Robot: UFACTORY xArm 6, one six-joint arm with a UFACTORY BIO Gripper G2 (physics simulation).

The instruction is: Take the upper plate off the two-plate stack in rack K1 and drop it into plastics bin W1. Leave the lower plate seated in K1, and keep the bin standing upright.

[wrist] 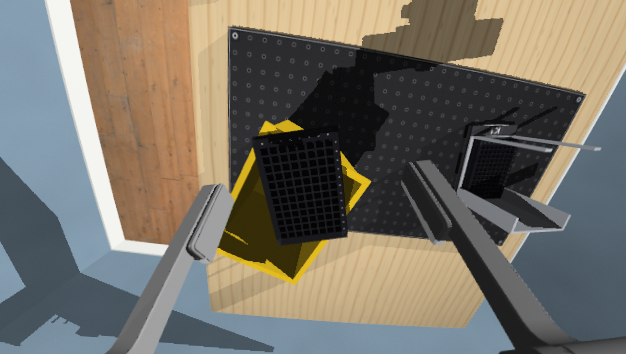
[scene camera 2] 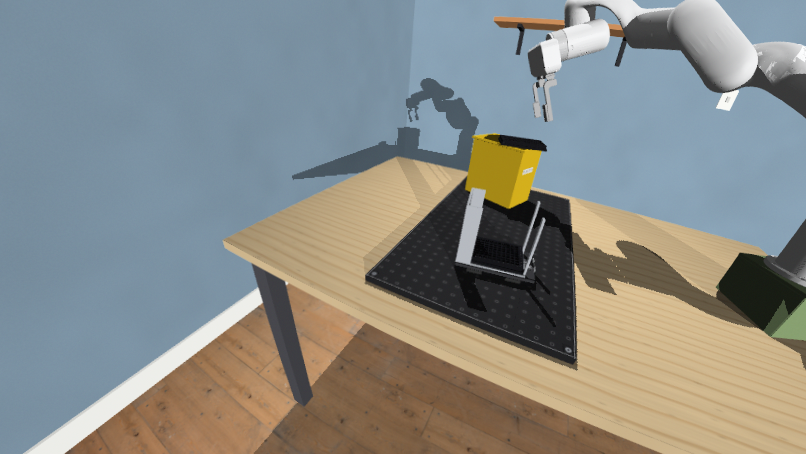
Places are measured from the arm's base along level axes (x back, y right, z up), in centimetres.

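Pixels of known places: hand at its tool point: (wrist: 314, 210) (scene camera 2: 541, 111); arm's base at its link origin: (scene camera 2: 800, 275).
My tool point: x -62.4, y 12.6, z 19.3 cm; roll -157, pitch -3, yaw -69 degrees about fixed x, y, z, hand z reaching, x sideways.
Observation:
For each thing: its top centre in the pictures, then the offset to it from my tool point. Level surfaces: height alone.
- upper plate at its top centre: (wrist: 304, 193) (scene camera 2: 522, 140) dx -3.2, dy +0.1, dz -8.8 cm
- yellow bin W1 at its top centre: (wrist: 282, 217) (scene camera 2: 508, 141) dx -7.5, dy +1.8, dz -10.2 cm
- lower plate at its top centre: (scene camera 2: 492, 249) (wrist: 491, 171) dx +2.6, dy -36.6, dz -24.8 cm
- black perforated board at its surface level: dz -28.2 cm
- wooden table at its surface level: dz -29.5 cm
The upper plate (scene camera 2: 521, 142) (wrist: 305, 187), a black grid plate, lies across the top rim of the yellow bin W1 (scene camera 2: 499, 175) (wrist: 359, 183). One end sticks out past the rim in both views; the plate is not down inside the bin. The bin stands upright. The lower plate (scene camera 2: 499, 253) (wrist: 484, 167), also black, sits in rack K1 (scene camera 2: 469, 236) (wrist: 465, 167), between its grey side wall and two thin posts. My gripper (scene camera 2: 542, 119) (wrist: 320, 217) is open and empty, high above the bin and the plate on it.
Bin and rack stand on a black perforated board (scene camera 2: 423, 265) (wrist: 280, 75) on the wooden table (scene camera 2: 315, 225) (wrist: 390, 280). The rack's grey walls and thin posts rise from the board. A wooden wall shelf (scene camera 2: 530, 23) is behind the arm.

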